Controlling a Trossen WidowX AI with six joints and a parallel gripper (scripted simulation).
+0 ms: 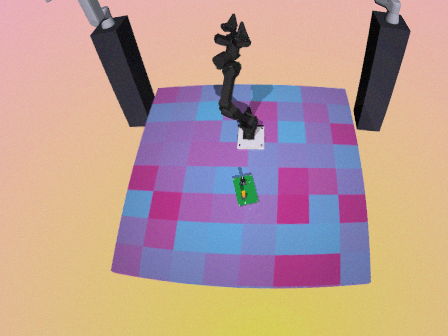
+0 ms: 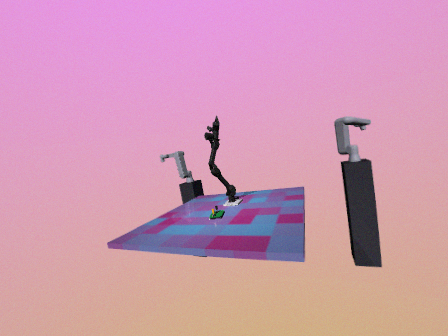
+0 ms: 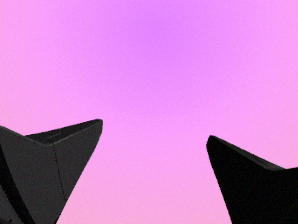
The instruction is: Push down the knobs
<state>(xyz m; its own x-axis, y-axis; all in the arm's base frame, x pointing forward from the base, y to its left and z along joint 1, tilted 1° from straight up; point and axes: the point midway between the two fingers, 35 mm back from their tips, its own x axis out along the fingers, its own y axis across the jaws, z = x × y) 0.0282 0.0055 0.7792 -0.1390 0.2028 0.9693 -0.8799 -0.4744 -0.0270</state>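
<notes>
Right now my gripper tip is 770 mm above the black knob, 270 mm short of it and 10 mm to the left of it. From my gripper tip the other things lie so: orange knob (780 mm below, 350 mm ahead).
</notes>
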